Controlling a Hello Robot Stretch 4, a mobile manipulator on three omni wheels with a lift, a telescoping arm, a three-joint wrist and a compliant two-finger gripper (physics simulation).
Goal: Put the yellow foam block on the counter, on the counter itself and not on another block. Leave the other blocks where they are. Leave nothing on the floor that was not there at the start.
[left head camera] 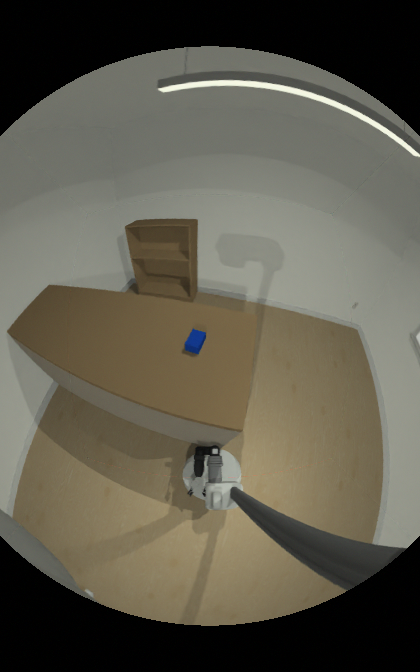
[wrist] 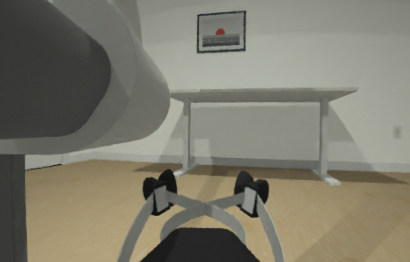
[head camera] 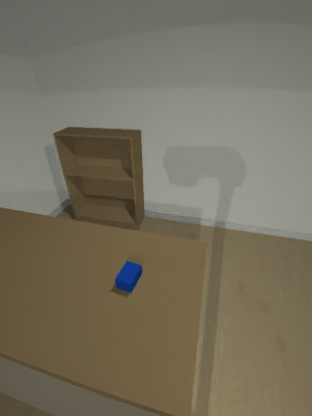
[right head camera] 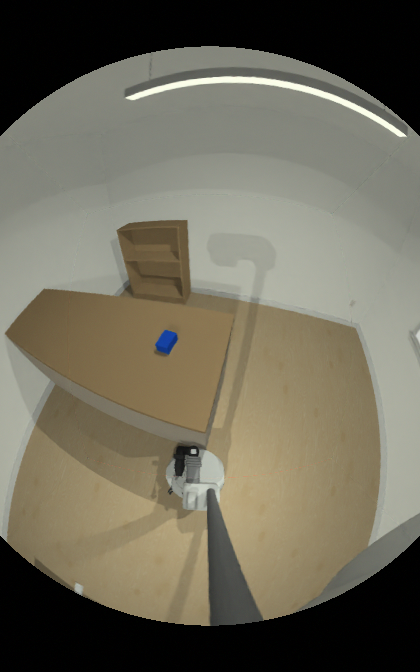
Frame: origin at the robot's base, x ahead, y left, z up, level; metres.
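Seen in the pictures: gripper, between the fingertips: (wrist: pixel 205 184).
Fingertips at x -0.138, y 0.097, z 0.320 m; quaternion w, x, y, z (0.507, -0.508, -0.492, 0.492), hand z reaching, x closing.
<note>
A point is followed by its place in that frame.
The yellow foam block does not show in any of these views. The counter (head camera: pixel 60 300) @[x 0.494, y 0.334, z 0.882 m] (left head camera: pixel 125 345) (right head camera: pixel 110 345) is a long brown-topped block with pale sides, in front of the robot. A blue block (head camera: pixel 129 276) @[x 0.564, y 0.105, z 0.927 m] (left head camera: pixel 195 341) (right head camera: pixel 166 342) lies on its top, nearer the right end. My gripper (wrist: pixel 205 184) @[x -0.138, y 0.097, z 0.320 m] is open in the wrist view, with nothing between its fingertips. It is drawn in over the robot's base, low beside the counter's near right corner, and points away from the counter.
A brown two-compartment shelf unit (head camera: pixel 137 175) @[x 2.040, y 0.231, z 0.626 m] (left head camera: pixel 193 260) (right head camera: pixel 183 260) stands behind the counter by the wall. A white table (wrist: pixel 265 93) @[x -1.833, y 0.603, z 0.667 m] stands against another wall under a framed picture (wrist: pixel 221 32) @[x -2.602, y 0.304, z 1.457 m]. Wooden floor (left head camera: pixel 320 425) (right head camera: pixel 300 425) stretches to the right of the counter.
</note>
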